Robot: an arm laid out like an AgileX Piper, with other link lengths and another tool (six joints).
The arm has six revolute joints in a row. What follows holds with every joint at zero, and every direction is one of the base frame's. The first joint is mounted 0.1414 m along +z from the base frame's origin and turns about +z. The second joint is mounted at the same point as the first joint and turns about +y. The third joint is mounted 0.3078 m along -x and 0.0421 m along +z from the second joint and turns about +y. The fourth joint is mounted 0.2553 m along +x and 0.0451 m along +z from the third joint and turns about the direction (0.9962, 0, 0.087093). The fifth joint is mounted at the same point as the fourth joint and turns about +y. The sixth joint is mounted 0.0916 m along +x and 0.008 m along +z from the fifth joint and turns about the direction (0.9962, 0, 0.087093). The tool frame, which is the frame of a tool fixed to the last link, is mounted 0.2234 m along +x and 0.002 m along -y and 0.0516 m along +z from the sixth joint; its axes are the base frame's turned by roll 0.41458, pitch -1.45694 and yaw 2.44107 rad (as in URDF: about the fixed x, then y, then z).
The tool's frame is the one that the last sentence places.
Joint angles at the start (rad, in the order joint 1, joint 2, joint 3, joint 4, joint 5, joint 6):
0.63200 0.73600 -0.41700 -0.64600 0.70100 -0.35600
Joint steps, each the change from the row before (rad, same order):
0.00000 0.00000 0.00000 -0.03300 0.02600 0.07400
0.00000 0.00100 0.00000 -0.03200 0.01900 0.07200
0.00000 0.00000 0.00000 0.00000 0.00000 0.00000
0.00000 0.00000 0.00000 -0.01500 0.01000 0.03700
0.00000 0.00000 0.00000 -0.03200 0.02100 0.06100
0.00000 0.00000 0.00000 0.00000 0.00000 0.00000
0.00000 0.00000 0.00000 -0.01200 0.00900 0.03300
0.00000 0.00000 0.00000 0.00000 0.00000 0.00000
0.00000 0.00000 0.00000 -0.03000 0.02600 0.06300
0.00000 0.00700 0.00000 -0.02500 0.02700 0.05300
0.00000 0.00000 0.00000 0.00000 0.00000 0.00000
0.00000 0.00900 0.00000 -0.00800 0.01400 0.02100
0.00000 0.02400 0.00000 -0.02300 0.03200 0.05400
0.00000 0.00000 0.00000 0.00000 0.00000 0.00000
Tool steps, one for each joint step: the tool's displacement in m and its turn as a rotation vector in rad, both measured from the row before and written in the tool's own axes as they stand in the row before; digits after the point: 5 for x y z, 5 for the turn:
-0.01064 0.00410 0.00201 -0.01003 -0.04469 0.03810
-0.00832 0.00531 0.00233 -0.01375 -0.03771 0.03888
0.00000 0.00000 0.00000 0.00000 0.00000 0.00000
-0.00409 0.00288 0.00117 -0.00726 -0.01910 0.02156
-0.00836 0.00612 0.00237 -0.01719 -0.03485 0.02939
0.00000 0.00000 0.00000 0.00000 0.00000 0.00000
-0.00343 0.00272 0.00107 -0.00682 -0.01671 0.02064
0.00000 0.00000 0.00000 0.00000 0.00000 0.00000
-0.00940 0.00650 0.00254 -0.01821 -0.03901 0.03248
-0.00964 0.00431 0.00314 -0.01290 -0.04040 0.02190
0.00000 0.00000 0.00000 0.00000 0.00000 0.00000
-0.00512 0.00009 0.00197 -0.00107 -0.02231 0.00469
-0.01180 0.00118 0.00507 -0.00654 -0.05306 0.01107
0.00000 0.00000 0.00000 0.00000 0.00000 0.00000

